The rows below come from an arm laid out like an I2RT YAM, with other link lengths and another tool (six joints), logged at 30 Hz.
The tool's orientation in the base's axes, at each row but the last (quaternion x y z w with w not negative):
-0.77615, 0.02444, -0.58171, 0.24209
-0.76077, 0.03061, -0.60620, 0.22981
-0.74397, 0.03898, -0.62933, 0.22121
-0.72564, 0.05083, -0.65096, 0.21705
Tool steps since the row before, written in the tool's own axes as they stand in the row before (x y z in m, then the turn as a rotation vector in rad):
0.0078, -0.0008, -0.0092, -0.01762, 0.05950, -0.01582
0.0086, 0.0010, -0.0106, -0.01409, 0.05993, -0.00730
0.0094, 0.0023, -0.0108, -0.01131, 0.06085, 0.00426
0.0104, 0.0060, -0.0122, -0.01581, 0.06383, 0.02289
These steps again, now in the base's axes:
-0.0061, -0.0050, 0.0092, -0.00565, -0.05232, -0.03649
-0.0074, -0.0070, 0.0091, 0.00336, -0.05119, -0.03481
-0.0079, -0.0083, 0.0090, 0.01516, -0.04971, -0.03388
-0.0090, -0.0121, 0.0080, 0.03313, -0.04616, -0.04025

